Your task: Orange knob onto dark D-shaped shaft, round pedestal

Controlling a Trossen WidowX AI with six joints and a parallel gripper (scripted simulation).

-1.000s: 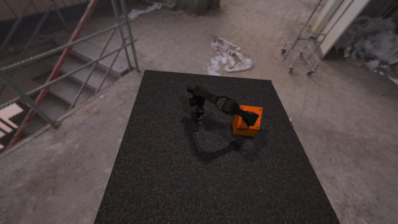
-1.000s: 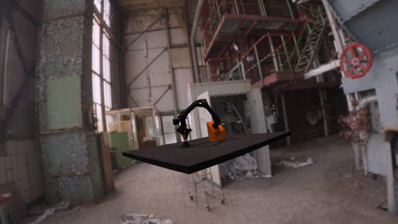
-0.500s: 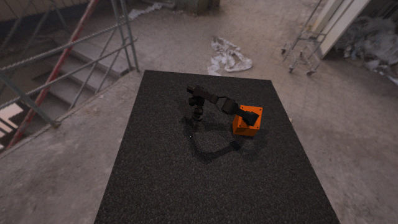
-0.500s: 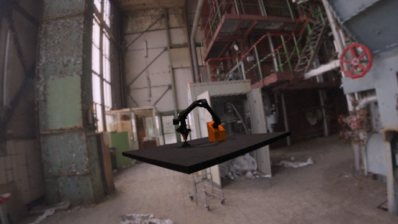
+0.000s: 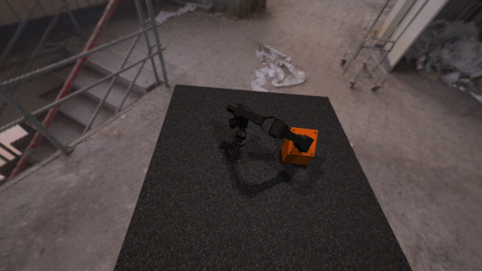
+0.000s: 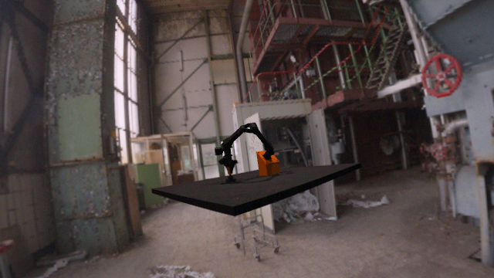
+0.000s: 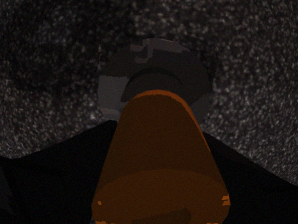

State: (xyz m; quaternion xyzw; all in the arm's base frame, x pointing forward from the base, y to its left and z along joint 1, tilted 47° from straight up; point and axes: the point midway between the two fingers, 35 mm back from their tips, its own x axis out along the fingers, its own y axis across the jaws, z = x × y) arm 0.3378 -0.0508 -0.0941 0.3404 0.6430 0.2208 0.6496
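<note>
The orange knob is 2 cm above my gripper tip. From my gripper tip the other things lie so: pedestal (4 cm below).
</note>
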